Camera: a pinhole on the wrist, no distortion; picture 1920 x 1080 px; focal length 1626.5 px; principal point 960.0 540.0 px. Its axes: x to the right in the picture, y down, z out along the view. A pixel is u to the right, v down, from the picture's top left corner.
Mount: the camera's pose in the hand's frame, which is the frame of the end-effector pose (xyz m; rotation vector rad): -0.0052 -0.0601 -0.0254 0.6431 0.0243 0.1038
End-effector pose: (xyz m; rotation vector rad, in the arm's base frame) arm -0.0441 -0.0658 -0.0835 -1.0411 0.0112 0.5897
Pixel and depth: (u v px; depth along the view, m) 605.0 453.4 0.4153
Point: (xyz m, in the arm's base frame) -0.0254 0.0176 0.3589
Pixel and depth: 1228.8 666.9 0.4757
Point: 0.0795 0.1730 0.3335
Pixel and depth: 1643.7 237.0 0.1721
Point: 0.0820 -0.0199 0.0890
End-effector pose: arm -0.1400 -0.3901 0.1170 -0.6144 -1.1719 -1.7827
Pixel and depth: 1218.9 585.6 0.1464
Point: -0.2824 -0.2931 0.1123
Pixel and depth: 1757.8 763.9 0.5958
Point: -0.6018 -0.0123 0.4277
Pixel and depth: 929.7 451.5 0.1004
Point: -0.2517 -0.3235 0.0811
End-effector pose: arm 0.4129 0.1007 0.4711 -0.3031 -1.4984 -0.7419
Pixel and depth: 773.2 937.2 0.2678
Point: 0.1316 0.1185 0.4209
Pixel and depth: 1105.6 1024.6 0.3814
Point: 0.0169 0.1581 0.4895
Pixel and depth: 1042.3 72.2 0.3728
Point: 0.0212 -0.0570 0.4369
